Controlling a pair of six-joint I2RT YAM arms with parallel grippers.
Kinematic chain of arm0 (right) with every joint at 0, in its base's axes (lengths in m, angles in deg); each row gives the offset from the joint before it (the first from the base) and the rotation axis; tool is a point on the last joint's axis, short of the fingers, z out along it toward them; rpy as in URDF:
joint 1: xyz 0 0 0.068 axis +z
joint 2: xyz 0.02 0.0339 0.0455 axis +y
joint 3: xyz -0.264 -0.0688 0 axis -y
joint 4: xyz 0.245 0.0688 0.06 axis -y
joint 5: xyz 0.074 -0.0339 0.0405 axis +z
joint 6: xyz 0.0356 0 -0.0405 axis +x
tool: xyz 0 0 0 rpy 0 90 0
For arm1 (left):
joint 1: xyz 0 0 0.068 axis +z
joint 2: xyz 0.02 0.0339 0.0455 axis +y
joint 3: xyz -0.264 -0.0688 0 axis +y
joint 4: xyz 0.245 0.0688 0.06 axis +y
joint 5: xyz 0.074 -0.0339 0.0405 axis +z
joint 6: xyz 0.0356 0 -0.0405 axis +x
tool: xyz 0 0 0 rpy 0 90 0
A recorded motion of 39 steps. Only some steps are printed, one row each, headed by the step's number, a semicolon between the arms.
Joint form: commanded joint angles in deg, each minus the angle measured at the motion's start. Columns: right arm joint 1, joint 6, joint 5, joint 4, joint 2, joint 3; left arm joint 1, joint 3, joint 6, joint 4, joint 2, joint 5.
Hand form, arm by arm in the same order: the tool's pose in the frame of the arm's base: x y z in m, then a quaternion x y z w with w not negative. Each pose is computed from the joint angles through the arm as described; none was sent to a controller.
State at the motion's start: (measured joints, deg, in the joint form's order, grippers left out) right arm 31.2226 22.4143 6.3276 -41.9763 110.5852 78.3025; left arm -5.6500 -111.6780 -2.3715 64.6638 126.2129 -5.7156
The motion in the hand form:
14: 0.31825 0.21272 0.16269 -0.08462 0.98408 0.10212 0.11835; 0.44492 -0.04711 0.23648 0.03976 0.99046 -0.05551 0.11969
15: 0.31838 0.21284 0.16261 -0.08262 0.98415 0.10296 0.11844; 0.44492 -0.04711 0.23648 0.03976 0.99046 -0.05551 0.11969
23: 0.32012 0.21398 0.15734 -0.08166 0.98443 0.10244 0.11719; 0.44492 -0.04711 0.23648 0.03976 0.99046 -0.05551 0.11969
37: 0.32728 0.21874 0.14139 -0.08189 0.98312 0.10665 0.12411; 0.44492 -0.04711 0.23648 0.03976 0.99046 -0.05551 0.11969
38: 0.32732 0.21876 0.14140 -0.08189 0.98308 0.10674 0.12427; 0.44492 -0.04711 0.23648 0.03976 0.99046 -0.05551 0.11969
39: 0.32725 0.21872 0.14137 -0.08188 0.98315 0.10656 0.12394; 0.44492 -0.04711 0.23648 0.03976 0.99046 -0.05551 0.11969
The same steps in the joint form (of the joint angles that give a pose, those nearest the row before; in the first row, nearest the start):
14: 2.19 1.75 -2.56 4.90 0.53 -2.51; 0.04 -1.31 0.68 -0.09 -1.95 0.20
15: 2.19 1.99 -2.51 4.98 0.55 -2.51; 0.04 -1.31 0.68 -0.09 -1.95 0.20
23: 2.19 2.10 -2.51 5.73 1.44 -2.51; 0.04 -1.31 0.68 -0.09 -1.95 0.20
37: 2.19 2.10 -2.47 9.49 4.26 -2.51; 0.04 -1.31 0.68 -0.09 -1.95 0.20
38: 2.19 2.10 -2.47 9.51 4.26 -2.51; 0.04 -1.31 0.68 -0.09 -1.95 0.20
39: 2.19 2.10 -2.47 9.46 4.26 -2.51; 0.04 -1.31 0.68 -0.09 -1.95 0.20

